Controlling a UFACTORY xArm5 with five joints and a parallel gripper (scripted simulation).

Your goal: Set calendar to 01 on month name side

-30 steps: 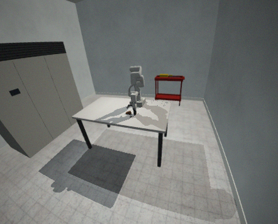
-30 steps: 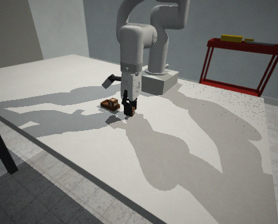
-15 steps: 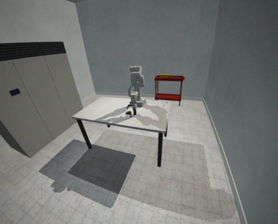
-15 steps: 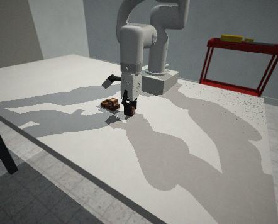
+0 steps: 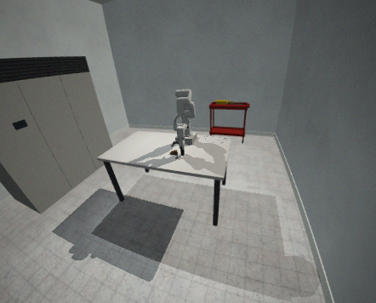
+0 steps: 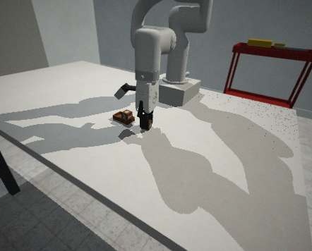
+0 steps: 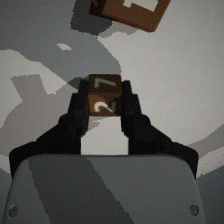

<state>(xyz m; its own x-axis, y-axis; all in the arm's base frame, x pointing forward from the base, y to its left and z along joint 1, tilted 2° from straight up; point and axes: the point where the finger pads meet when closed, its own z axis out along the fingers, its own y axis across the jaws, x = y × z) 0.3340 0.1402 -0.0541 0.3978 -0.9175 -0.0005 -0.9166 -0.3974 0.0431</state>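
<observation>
Right now my hand is 100 mm to the left of the calendar tray, 20 mm short of it and 20 mm above it.
</observation>
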